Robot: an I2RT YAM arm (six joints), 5 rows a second.
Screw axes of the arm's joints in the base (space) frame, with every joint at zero. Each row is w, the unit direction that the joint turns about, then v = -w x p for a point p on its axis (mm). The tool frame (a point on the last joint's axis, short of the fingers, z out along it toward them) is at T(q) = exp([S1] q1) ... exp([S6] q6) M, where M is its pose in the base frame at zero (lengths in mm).
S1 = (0, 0, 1, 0.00, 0.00, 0.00)
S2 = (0, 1, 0, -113.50, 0.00, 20.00)
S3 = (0, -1, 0, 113.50, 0.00, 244.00)
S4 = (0, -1, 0, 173.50, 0.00, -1.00)
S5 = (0, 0, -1, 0.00, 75.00, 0.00)
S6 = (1, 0, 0, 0.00, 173.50, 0.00)
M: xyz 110.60 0.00 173.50 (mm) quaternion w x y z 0.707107 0 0.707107 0
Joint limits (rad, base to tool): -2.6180..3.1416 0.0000..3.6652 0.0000..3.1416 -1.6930..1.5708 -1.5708..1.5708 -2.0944..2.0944
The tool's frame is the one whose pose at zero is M.
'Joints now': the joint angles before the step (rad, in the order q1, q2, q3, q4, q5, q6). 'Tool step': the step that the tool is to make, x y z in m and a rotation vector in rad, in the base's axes. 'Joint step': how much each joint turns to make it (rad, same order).
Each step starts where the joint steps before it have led.
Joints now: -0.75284, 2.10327, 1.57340, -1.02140, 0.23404, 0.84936
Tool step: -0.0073, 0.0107, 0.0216, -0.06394, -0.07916, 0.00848
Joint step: 0.00666, -0.11024, -0.07929, 0.07086, -0.00723, -0.00135
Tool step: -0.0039, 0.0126, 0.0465, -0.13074, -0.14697, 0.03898
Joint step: 0.01703, -0.15532, -0.04235, 0.08849, -0.00688, -0.02150
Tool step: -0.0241, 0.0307, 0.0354, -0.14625, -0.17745, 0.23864
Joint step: 0.00905, -0.25407, -0.19824, 0.20893, -0.10839, -0.20495
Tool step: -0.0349, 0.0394, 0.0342, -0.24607, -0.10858, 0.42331
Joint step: -0.00110, -0.28439, -0.18203, 0.15131, -0.19452, -0.39325
